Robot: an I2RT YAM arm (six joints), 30 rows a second.
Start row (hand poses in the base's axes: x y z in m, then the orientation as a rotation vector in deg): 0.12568 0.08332 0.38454 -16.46 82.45 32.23
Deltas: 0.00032 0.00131 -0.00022 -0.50 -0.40 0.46; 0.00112 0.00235 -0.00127 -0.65 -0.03 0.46; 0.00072 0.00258 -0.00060 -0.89 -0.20 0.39; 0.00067 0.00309 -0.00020 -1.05 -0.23 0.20; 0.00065 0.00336 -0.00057 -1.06 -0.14 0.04; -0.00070 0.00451 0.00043 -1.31 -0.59 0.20; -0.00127 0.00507 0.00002 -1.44 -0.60 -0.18; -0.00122 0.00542 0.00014 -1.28 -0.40 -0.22; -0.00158 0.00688 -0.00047 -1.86 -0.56 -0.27; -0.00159 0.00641 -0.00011 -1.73 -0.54 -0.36; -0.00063 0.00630 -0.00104 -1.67 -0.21 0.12
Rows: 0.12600 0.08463 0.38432 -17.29 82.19 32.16; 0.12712 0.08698 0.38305 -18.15 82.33 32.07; 0.12784 0.08956 0.38245 -19.19 82.38 31.71; 0.12851 0.09265 0.38225 -20.22 82.47 31.08; 0.12916 0.09601 0.38168 -21.12 82.66 30.33; 0.12846 0.10052 0.38211 -22.44 82.47 29.42; 0.12719 0.10559 0.38213 -23.58 82.35 28.11; 0.12597 0.11101 0.38227 -24.52 82.37 26.93; 0.12439 0.11789 0.38180 -25.91 82.40 25.25; 0.12280 0.12430 0.38169 -27.12 82.41 23.59; 0.12217 0.13060 0.38065 -28.58 82.62 22.45
